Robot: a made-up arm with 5 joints.
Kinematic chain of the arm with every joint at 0, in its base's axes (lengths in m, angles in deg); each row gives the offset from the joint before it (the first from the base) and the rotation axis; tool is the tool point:
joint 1: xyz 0 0 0.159 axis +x
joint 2: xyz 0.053 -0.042 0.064 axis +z
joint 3: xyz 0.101 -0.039 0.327 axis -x
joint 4: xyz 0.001 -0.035 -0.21 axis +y
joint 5: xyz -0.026 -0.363 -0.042 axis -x
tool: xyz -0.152 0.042 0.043
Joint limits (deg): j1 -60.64..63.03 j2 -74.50..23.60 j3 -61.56..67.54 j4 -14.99..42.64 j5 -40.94..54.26
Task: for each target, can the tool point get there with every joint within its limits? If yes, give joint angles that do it. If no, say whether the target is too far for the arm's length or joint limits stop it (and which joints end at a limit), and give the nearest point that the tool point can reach.
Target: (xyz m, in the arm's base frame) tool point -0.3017 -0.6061 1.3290
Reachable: no: too far | nearest point -0.1474 -0.3585 0.8511 | short by 0.560 m
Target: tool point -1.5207 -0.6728 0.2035
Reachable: no: too far | nearest point -0.4426 -0.4601 0.2670 | short by 1.101 m
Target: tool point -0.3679 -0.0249 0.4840
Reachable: yes | joints -26.20 -65.25 4.79 16.71 -31.31
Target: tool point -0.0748 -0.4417 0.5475
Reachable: yes | joints 1.78 -9.57 23.26 34.66 34.44
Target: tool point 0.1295 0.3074 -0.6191
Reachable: no: joint limits stop it (at a limit: joint 1, joint 2, joint 4, joint 5) | nearest point 0.0764 -0.1020 -0.1053 | short by 0.659 m
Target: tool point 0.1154 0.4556 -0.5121
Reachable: no: joint limits stop it (at a limit: joint 1, joint 2, joint 4, joint 5) | nearest point 0.0497 -0.0527 -0.0619 | short by 0.682 m
